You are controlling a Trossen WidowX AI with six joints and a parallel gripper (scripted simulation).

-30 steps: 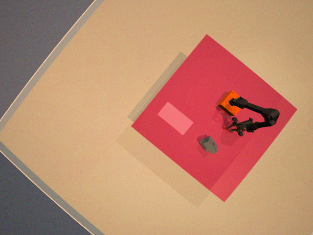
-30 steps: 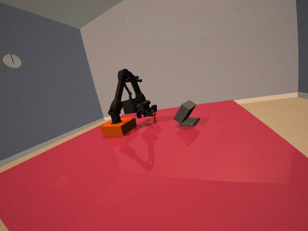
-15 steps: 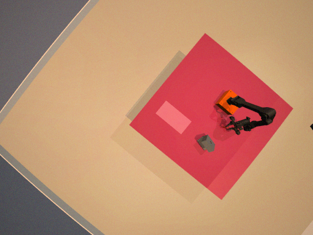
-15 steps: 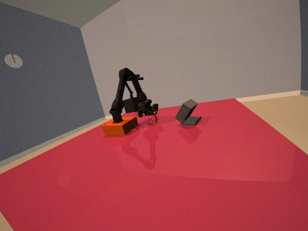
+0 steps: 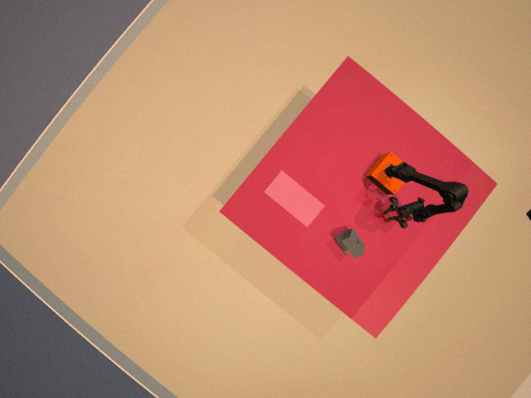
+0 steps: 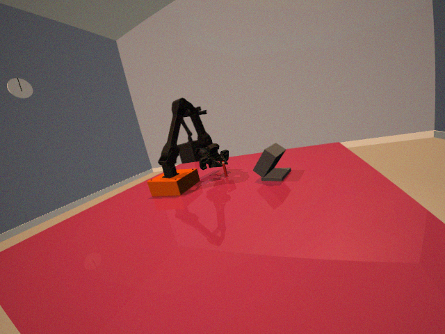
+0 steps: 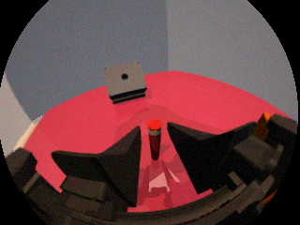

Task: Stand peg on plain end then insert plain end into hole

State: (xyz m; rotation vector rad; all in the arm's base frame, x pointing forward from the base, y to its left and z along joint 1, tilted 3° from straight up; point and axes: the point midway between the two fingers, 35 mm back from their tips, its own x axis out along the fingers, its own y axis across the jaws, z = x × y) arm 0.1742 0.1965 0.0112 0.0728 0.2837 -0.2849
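Now: gripper tip 10 mm past the red peg and 10 mm above it. From my gripper tip the other things lie so: grey sloped panel (240 mm ahead, 10 mm above).
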